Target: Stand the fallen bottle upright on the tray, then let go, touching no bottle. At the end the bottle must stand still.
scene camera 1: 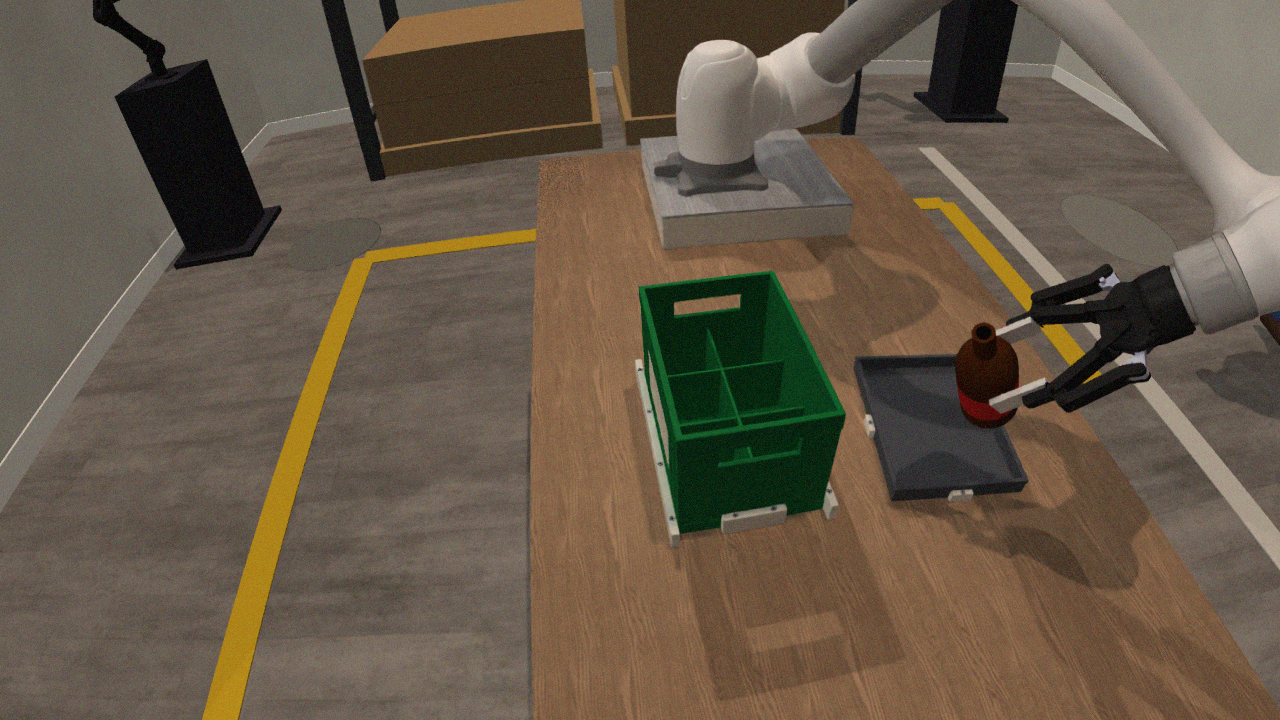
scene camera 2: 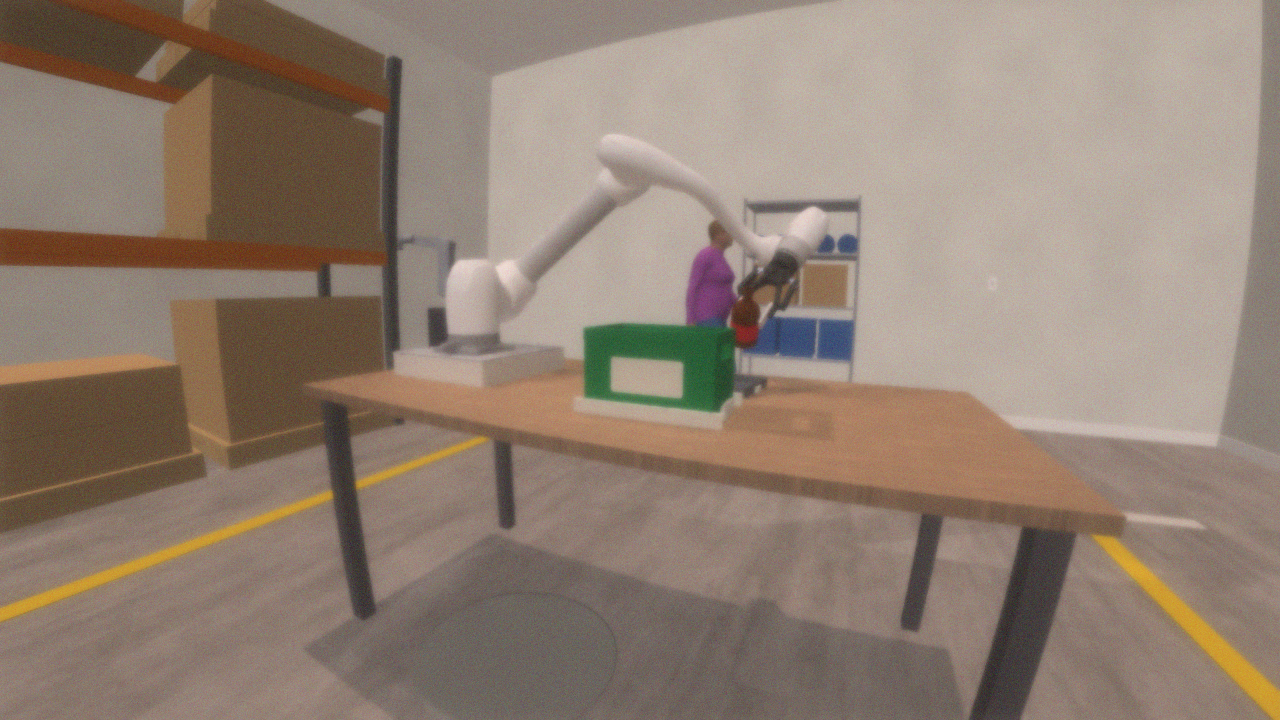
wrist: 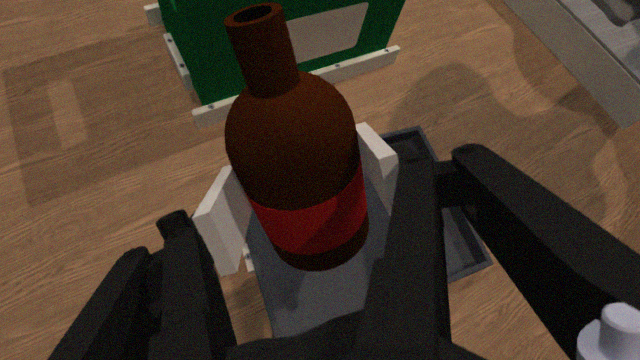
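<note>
The brown bottle with a red label is nearly upright, neck up. In scene camera 2 its base hangs clear above the tray. My gripper comes in from the side, tilted downward, and is shut on the bottle, with one pale pad on each side of the body near the label. The dark grey tray lies on the table under the bottle. The crate hides part of the tray in scene camera 2.
A green crate with inner dividers stands beside the tray, between pale stops on the wooden table. The arm's base stands on a grey plinth. A person shows behind the table.
</note>
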